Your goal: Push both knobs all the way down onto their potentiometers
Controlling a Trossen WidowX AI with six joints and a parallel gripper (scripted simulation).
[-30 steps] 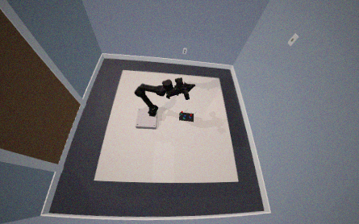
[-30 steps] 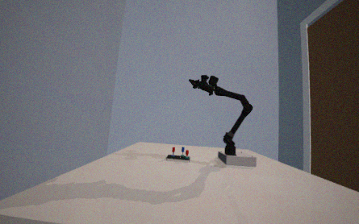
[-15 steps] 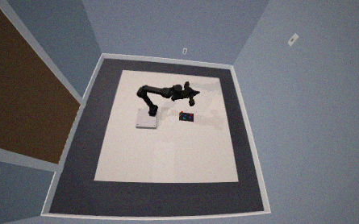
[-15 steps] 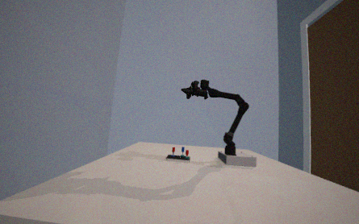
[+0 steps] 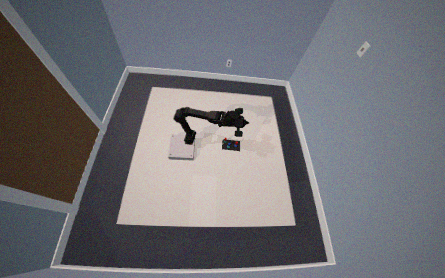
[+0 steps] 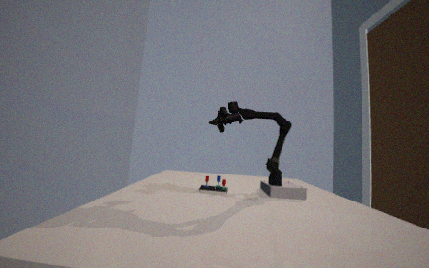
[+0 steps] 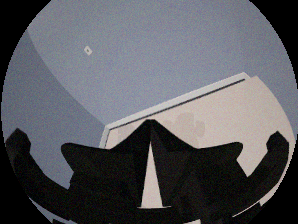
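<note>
Right now my gripper tip is 110 mm past the red knob, 50 mm to the right of it and 350 mm above it. Also, from my gripper tip: blue knob (80 mm behind, 340 mm below).
</note>
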